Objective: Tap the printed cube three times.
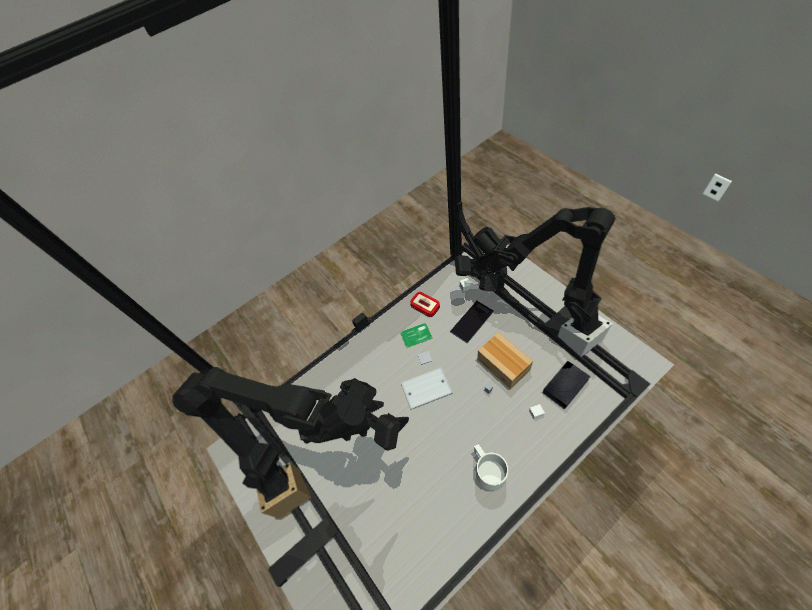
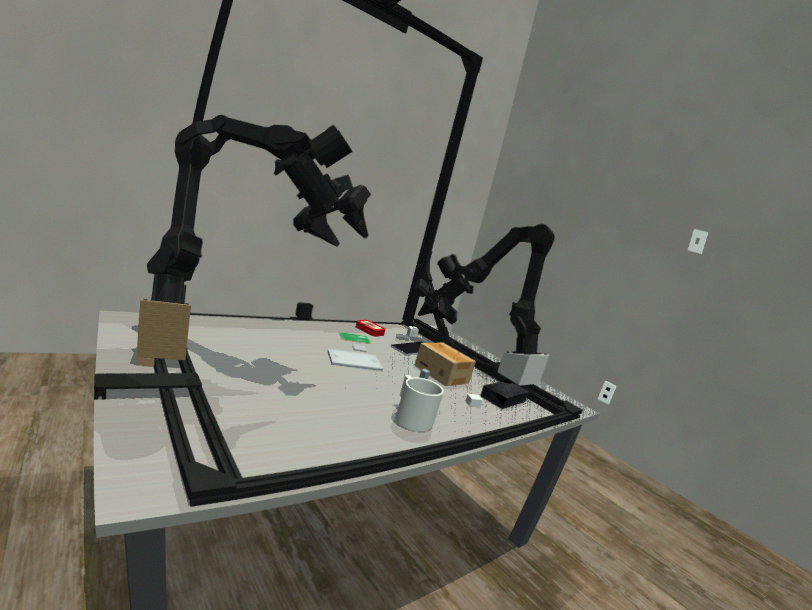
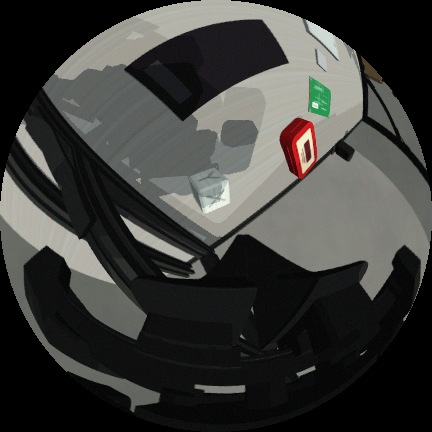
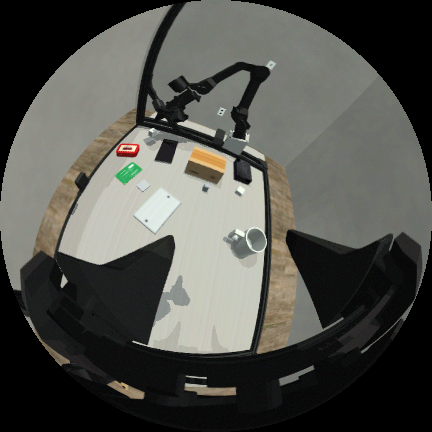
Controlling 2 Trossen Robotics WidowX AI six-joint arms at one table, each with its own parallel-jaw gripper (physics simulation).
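Observation:
The printed cube (image 1: 467, 283) (image 2: 413, 332) (image 3: 210, 193) (image 4: 153, 132) is pale grey with dark letters on its faces. It stands on the table at the far corner, by the black frame post. My left gripper (image 1: 468, 266) (image 2: 427, 310) (image 3: 241, 239) is shut and empty. It hangs a little above and beside the cube, not touching it. My right gripper (image 1: 393, 431) (image 2: 348, 235) (image 4: 232, 239) is open and empty, held high over the near left part of the table, far from the cube.
A red tin (image 1: 425, 303) (image 3: 299, 147), a green card (image 1: 416, 334) (image 3: 320, 97) and a black slab (image 1: 471, 321) (image 3: 209, 60) lie near the cube. Farther off are a wooden box (image 1: 504, 358), a white plate (image 1: 427, 387), a mug (image 1: 491, 470) and a black box (image 1: 566, 384).

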